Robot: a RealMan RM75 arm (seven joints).
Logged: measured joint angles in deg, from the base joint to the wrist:
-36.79 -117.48 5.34 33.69 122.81 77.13 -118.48
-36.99 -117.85 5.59 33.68 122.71 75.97 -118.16
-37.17 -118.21 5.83 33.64 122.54 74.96 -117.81
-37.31 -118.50 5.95 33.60 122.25 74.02 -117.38
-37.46 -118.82 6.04 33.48 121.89 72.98 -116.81
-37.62 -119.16 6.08 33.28 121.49 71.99 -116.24
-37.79 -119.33 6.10 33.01 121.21 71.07 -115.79
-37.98 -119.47 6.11 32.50 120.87 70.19 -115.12
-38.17 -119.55 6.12 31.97 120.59 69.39 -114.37
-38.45 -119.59 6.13 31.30 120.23 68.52 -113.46
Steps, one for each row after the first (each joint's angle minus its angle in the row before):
-0.20 -0.37 0.25 -0.01 -0.10 -1.16 0.32
-0.18 -0.36 0.24 -0.04 -0.17 -1.01 0.35
-0.14 -0.29 0.12 -0.04 -0.29 -0.94 0.43
-0.15 -0.32 0.09 -0.12 -0.36 -1.04 0.57
-0.16 -0.34 0.04 -0.20 -0.40 -0.99 0.57
-0.17 -0.17 0.02 -0.27 -0.28 -0.92 0.45
-0.19 -0.14 0.01 -0.51 -0.34 -0.88 0.67
-0.19 -0.08 0.01 -0.53 -0.28 -0.80 0.75
-0.28 -0.04 0.01 -0.67 -0.36 -0.87 0.91

